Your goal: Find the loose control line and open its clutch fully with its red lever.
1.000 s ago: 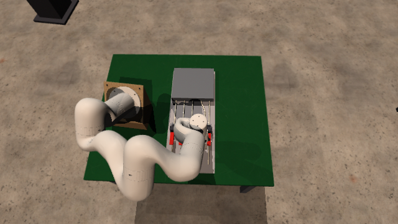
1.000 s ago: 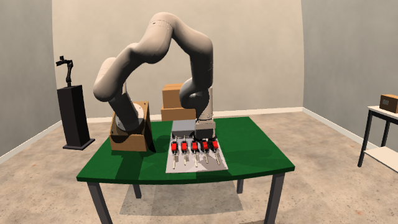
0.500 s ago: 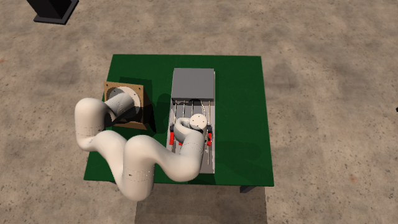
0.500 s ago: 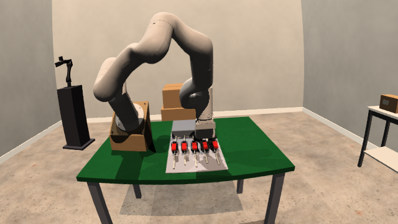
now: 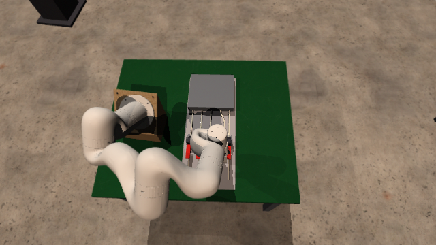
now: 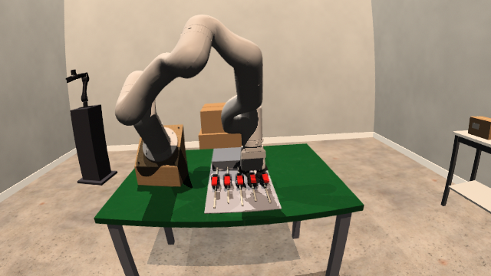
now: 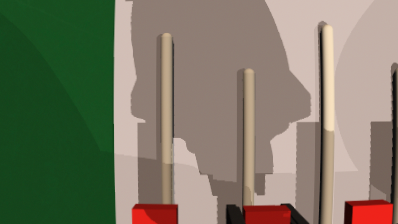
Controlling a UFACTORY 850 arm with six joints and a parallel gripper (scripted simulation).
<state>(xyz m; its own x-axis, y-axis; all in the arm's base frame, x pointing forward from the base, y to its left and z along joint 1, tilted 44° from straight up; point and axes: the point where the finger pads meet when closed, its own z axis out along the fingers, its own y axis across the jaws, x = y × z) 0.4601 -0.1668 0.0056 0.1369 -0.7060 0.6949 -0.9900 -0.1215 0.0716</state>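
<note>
Now: hand 5 cm past the pale plate, 7 cm to the left of it and 5 cm above it.
</note>
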